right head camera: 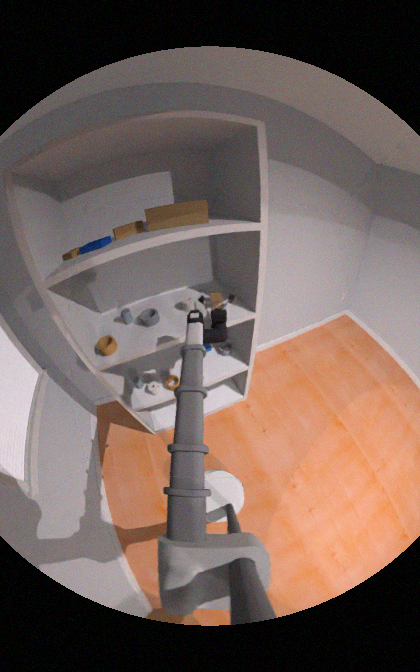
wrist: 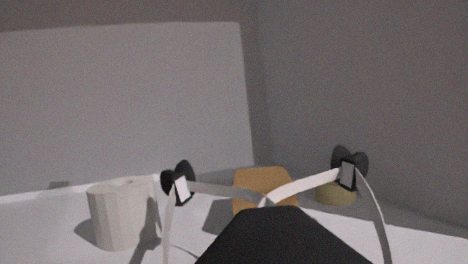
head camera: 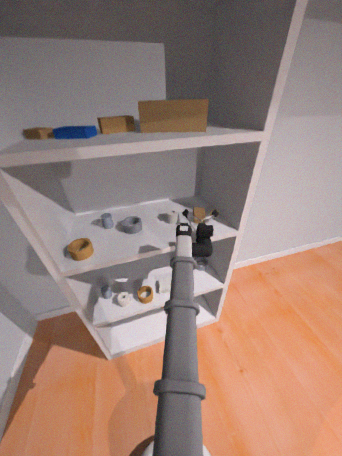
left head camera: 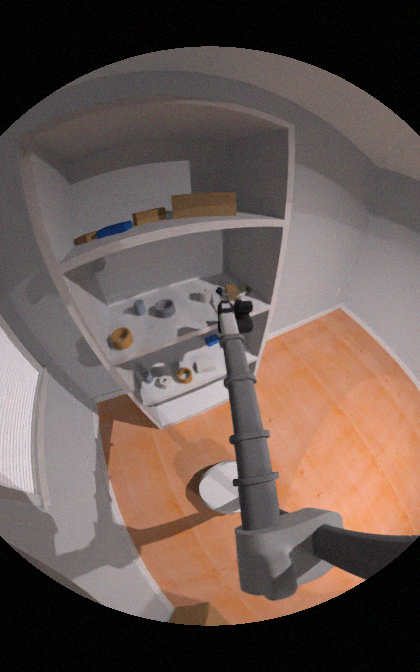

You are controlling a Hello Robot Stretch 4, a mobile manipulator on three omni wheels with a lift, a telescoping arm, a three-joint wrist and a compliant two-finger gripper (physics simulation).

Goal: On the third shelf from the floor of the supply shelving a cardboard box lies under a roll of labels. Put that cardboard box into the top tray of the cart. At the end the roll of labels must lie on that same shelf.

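Places are measured from the robot's base along level axes (x back, y down, z right), in centimetres.
Pixels of known places: gripper, fingertip midpoint: (wrist: 261, 168) (head camera: 200, 211).
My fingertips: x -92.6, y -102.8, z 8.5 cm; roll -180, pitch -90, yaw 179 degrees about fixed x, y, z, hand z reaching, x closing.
For each thing: its top centre in the pictures, then the offset to it from my fingertips. Level surfaces: height alone.
- brown cardboard box at its top centre: (wrist: 260, 176) (head camera: 199, 211) dz -0.2, dx -2.4, dy +1.5 cm
- third shelf at its surface level: dy +6.5 cm
- white roll at its top centre: (wrist: 120, 183) (head camera: 172, 211) dz -15.2, dx -0.1, dy +0.5 cm
- yellowish roll at its top centre: (wrist: 334, 179) dz +9.1, dx -6.9, dy +4.0 cm
- grey ring at its top centre: (head camera: 131, 221) dz -36.1, dx +8.4, dy +1.7 cm
- blue-grey cup at its top centre: (head camera: 105, 215) dz -50.1, dx +6.9, dy -0.5 cm
- orange-brown ring at its top centre: (head camera: 79, 244) dz -54.6, dx +28.1, dy +1.5 cm
- large brown box at its top centre: (head camera: 173, 100) dz -13.5, dx -0.9, dy -49.2 cm
The brown cardboard box (head camera: 199, 212) (left head camera: 231, 291) (right head camera: 216, 300) (wrist: 262, 181) stands near the right end of the third shelf (head camera: 145, 247), with nothing on top of it. My gripper (head camera: 200, 214) (left head camera: 233, 290) (right head camera: 217, 299) (wrist: 261, 168) is open over that shelf. In the wrist view the box shows between the two fingertips, its lower part hidden by the gripper body; how deep the fingertips reach beside it I cannot tell. A white roll (head camera: 173, 217) (left head camera: 205, 295) (wrist: 120, 212), perhaps the labels, stands upright left of the left finger. The cart does not show.
A yellowish roll (wrist: 335, 194) stands behind the right fingertip, near the shelving's right side wall (wrist: 370, 90). Further left are a grey ring (head camera: 132, 225), a blue-grey cup (head camera: 107, 220) and an orange-brown ring (head camera: 80, 249). The shelf above carries a large brown box (head camera: 173, 116).
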